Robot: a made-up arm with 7 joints.
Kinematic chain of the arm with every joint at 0, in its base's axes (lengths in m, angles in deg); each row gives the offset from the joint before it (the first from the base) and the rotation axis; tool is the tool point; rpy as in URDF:
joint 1: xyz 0 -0.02 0.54 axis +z
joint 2: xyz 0 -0.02 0.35 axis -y
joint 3: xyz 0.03 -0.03 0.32 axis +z
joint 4: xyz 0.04 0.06 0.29 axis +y
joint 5: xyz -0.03 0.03 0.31 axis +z
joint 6: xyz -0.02 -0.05 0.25 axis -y
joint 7: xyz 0 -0.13 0.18 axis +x
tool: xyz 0.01 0.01 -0.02 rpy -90 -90 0
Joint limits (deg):
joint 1: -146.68..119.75
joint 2: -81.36..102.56
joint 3: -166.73..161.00
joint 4: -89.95..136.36
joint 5: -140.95..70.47
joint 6: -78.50..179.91
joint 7: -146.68..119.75
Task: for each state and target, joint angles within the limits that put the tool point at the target. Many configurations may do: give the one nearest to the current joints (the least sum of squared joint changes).
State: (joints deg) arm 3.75 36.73 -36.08 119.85 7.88 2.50 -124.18
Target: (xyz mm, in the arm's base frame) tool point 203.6 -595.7 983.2
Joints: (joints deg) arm -7.22 5.91 -51.80 136.36 13.60 -0.91 -126.54
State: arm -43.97 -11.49 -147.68 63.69 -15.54 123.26 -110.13
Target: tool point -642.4 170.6 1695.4
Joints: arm -38.70 14.95 -145.64 79.41 -12.18 121.56 -109.46
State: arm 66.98 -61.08 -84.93 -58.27 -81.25 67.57 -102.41
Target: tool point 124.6 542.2 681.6
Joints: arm 36.36 -67.20 -106.89 -89.95 -67.21 97.85 -103.57
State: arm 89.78 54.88 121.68 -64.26 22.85 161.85 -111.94
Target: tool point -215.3 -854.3 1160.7
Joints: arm 60.97 90.79 123.37 -56.34 27.62 168.96 -113.10
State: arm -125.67 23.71 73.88 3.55 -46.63 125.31 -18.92
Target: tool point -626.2 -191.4 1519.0
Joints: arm -112.44 -25.76 100.87 -47.06 -37.26 133.82 -20.68
